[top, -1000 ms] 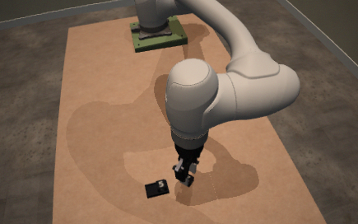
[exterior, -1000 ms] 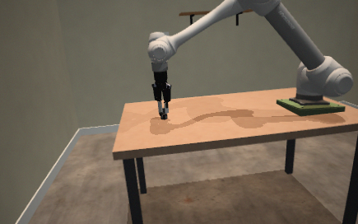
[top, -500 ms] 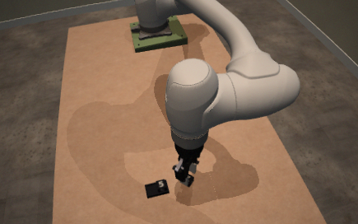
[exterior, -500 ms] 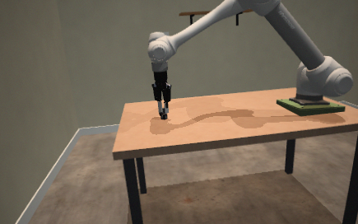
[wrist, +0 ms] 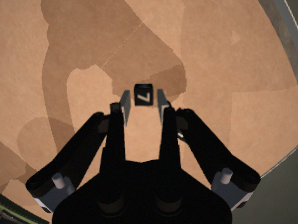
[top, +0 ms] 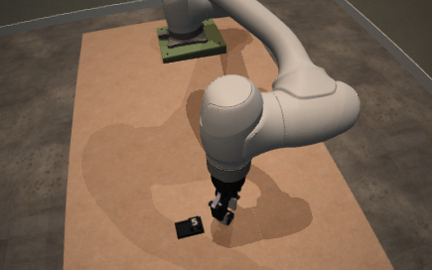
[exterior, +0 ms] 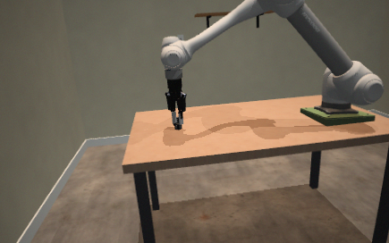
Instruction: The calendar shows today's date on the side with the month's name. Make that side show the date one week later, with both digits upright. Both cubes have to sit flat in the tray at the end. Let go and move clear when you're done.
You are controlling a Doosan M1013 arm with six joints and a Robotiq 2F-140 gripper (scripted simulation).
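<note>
Now: the black cube 5 cm below my hand.
</note>
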